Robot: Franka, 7 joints.
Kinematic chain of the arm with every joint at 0, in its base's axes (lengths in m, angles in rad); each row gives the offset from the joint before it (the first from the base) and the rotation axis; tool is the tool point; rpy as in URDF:
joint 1: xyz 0 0 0.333 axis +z
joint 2: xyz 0 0 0 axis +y
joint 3: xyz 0 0 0.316 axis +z
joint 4: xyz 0.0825 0 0 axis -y
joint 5: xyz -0.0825 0 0.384 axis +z
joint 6: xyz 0 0 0 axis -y
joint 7: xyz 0.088 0 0 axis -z
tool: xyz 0 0 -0.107 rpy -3.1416 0 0
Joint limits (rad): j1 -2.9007..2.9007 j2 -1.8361..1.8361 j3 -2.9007..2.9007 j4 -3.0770..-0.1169 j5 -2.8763..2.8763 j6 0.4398..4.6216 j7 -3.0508..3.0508
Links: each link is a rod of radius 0.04 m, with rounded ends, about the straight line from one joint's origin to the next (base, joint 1, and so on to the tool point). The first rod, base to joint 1, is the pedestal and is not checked.
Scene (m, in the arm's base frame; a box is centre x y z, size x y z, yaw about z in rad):
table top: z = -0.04
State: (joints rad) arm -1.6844 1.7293 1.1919 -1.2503 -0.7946 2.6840 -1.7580
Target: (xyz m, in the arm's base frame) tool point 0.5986 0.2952 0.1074
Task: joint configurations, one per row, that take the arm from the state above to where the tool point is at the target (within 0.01 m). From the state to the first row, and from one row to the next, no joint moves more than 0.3 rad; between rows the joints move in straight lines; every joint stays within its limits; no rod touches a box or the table.
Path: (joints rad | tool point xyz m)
1: -1.4244 1.7560 1.2227 -1.3610 -0.7975 2.6676 -1.7580 | 0.6069 -0.3997 0.0650
2: -1.1643 1.7827 1.2535 -1.4718 -0.8004 2.6513 -1.7580 | 0.6875 -0.1647 0.0728
3: -0.9043 1.8094 1.2843 -1.5825 -0.8034 2.6349 -1.7580 | 0.6831 0.0768 0.0871
4: -0.6442 1.8361 1.3151 -1.6933 -0.8063 2.6186 -1.7580 | 0.5986 0.2952 0.1074

